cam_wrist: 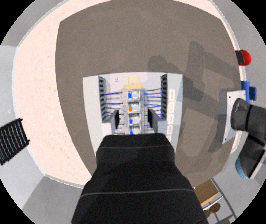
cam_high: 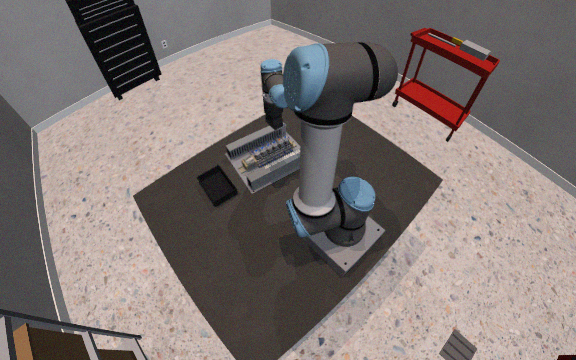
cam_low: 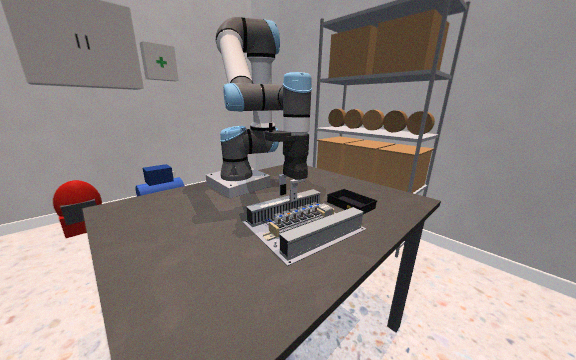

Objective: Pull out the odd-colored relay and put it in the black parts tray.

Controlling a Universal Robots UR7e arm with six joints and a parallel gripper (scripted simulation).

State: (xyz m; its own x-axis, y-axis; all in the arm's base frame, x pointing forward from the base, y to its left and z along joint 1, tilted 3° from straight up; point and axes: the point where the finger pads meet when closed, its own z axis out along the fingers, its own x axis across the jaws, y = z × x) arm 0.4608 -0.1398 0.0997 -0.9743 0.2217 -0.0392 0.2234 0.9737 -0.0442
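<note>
Right now the relay is 9 cm below my hand. The rest, counted from my hand: black parts tray: 33 cm to the left, 12 cm below, 5 cm ahead; relay panel: 11 cm below, 7 cm to the left, 1 cm ahead.
</note>
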